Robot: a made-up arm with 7 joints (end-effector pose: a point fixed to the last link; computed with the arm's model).
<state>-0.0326 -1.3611 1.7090 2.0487 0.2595 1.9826 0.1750</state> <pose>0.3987 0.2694 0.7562 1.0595 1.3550 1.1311</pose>
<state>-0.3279 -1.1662 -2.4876 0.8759 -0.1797 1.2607 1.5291</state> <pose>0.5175 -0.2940 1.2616 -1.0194 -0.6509 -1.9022</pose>
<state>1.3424 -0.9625 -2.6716 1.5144 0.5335 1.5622 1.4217</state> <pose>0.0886 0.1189 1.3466 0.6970 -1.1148 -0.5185</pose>
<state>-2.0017 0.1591 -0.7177 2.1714 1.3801 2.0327 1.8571</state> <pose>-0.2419 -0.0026 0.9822 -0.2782 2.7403 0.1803</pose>
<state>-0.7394 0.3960 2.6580 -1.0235 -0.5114 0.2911 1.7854</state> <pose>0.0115 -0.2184 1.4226 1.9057 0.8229 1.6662</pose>
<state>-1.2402 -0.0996 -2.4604 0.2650 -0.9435 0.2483 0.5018</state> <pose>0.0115 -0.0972 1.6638 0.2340 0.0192 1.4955</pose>
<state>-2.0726 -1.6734 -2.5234 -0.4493 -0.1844 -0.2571 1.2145</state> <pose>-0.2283 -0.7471 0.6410 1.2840 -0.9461 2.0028</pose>
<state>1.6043 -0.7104 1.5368 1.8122 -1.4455 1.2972 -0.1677</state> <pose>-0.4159 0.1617 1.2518 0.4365 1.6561 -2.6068</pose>
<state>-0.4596 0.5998 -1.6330 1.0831 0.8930 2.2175 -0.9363</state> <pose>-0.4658 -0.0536 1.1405 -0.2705 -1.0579 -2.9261</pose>
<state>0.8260 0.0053 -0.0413 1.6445 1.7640 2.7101 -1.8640</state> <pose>0.1746 0.1024 1.0963 -0.4250 0.2658 -0.4938</pose>
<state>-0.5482 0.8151 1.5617 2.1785 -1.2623 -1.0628 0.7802</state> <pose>0.1069 0.3666 1.1169 -1.0621 0.1771 -2.2925</pose>
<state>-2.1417 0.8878 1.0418 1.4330 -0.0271 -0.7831 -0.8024</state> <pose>0.3179 -0.1538 1.2804 -0.0835 2.3104 -0.6369</pose>
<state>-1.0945 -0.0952 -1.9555 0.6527 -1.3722 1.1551 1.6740</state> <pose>-0.0947 -0.2323 1.5702 1.1328 0.4855 2.5055</pose>
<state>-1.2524 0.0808 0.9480 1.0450 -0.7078 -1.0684 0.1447</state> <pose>0.2588 -0.2720 1.4099 0.1126 2.0621 -1.1991</pose>
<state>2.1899 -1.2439 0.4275 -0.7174 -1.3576 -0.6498 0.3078</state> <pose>-0.0736 0.5282 1.2299 -0.8936 0.8049 0.5814</pose>
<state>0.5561 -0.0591 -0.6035 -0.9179 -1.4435 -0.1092 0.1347</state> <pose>-0.3714 -0.0092 1.3603 0.7128 -0.5672 -1.5014</pose>
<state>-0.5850 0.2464 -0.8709 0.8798 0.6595 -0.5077 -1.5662</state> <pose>-0.0641 -0.4231 1.4526 -0.8247 0.7421 0.0212</pose>
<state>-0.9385 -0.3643 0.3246 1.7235 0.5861 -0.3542 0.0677</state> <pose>0.3695 -0.3943 0.8139 1.0230 2.0265 0.3369</pose>
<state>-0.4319 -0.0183 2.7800 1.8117 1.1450 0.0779 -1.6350</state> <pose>-0.3357 0.2895 1.0208 0.5116 0.3049 -2.4736</pose>
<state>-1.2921 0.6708 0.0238 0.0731 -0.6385 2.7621 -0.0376</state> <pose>-0.1846 0.3572 1.1864 1.9142 1.7915 0.2662</pose>
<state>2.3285 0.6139 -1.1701 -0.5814 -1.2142 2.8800 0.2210</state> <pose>0.0747 -0.3215 1.1309 0.1352 -2.4360 -1.3083</pose>
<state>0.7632 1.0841 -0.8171 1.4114 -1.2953 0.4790 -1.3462</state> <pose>-0.0349 -0.4988 1.4428 -1.5443 0.7691 -0.4643</pose>
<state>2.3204 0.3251 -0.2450 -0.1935 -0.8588 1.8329 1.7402</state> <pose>0.2140 -0.3230 1.3413 -2.4591 0.8585 -1.7076</pose>
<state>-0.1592 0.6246 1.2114 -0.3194 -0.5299 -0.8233 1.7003</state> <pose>-0.3748 -0.1185 1.4753 1.1857 0.5102 0.2492</pose>
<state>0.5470 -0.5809 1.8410 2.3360 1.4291 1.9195 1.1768</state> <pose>0.0277 0.1679 0.8576 0.5760 2.4215 -0.0544</pose>
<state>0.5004 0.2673 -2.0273 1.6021 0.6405 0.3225 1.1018</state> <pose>-0.1250 -0.5547 1.0461 2.4069 0.2793 -1.0050</pose>
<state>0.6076 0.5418 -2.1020 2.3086 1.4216 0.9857 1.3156</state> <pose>-0.0352 -0.2906 0.7594 -2.4664 0.4314 0.3224</pose>
